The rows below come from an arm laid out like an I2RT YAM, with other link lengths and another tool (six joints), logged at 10 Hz.
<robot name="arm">
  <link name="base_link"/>
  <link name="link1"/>
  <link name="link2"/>
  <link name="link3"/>
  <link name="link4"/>
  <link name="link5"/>
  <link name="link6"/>
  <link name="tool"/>
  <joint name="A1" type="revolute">
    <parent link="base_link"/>
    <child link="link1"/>
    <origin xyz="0 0 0.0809"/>
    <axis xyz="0 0 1"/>
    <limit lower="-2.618" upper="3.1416"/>
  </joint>
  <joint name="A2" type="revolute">
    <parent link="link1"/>
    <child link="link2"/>
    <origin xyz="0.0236 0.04 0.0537"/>
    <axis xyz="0 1 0"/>
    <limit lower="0" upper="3.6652"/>
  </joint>
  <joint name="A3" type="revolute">
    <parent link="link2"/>
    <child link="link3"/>
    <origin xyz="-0.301 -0.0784 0"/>
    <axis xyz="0 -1 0"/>
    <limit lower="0" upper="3.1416"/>
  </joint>
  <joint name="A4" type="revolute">
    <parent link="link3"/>
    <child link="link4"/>
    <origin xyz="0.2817 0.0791 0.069"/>
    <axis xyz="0 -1 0"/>
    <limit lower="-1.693" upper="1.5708"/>
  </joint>
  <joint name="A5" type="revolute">
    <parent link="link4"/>
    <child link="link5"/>
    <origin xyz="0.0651 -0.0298 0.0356"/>
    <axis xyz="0 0 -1"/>
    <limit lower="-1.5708" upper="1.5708"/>
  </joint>
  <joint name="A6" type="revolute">
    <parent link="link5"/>
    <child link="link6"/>
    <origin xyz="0.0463 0 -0.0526"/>
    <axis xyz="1 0 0"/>
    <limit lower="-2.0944" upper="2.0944"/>
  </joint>
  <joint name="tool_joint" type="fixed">
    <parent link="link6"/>
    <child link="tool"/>
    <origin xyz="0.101 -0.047 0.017" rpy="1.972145 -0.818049 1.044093"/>
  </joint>
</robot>
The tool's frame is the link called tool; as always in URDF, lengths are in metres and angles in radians.
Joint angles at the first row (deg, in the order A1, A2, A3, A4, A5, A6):
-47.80, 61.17, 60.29, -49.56, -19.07, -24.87
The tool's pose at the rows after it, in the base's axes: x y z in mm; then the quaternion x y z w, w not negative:
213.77, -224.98, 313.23, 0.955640, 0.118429, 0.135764, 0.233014
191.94, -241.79, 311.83, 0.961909, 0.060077, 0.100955, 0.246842
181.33, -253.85, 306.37, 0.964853, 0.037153, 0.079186, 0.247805
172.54, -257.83, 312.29, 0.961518, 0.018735, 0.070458, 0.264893
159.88, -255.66, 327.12, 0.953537, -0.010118, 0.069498, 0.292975
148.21, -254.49, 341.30, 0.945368, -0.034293, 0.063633, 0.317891
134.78, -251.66, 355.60, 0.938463, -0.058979, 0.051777, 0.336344
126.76, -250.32, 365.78, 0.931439, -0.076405, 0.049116, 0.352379
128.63, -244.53, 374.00, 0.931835, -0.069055, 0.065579, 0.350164
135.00, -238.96, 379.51, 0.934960, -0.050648, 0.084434, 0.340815
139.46, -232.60, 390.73, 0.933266, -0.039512, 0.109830, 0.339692
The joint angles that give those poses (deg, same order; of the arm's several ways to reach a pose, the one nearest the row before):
-49.92, 60.48, 60.82, -50.19, -16.63, -24.26
-52.19, 60.47, 60.82, -50.19, -11.45, -21.54
-54.22, 61.61, 60.82, -50.19, -9.67, -21.53
-54.84, 60.74, 60.82, -49.66, -7.48, -21.01
-54.84, 58.02, 60.82, -49.13, -4.40, -19.17
-54.84, 56.17, 61.43, -49.13, -1.23, -18.02
-54.85, 54.76, 62.84, -50.54, 2.18, -16.88
-54.84, 53.71, 63.46, -50.54, 4.31, -16.08
-54.84, 53.09, 64.77, -51.67, 2.38, -16.08
-54.84, 53.09, 66.18, -53.00, -0.78, -16.69
-54.84, 52.56, 67.76, -53.61, -3.60, -16.70

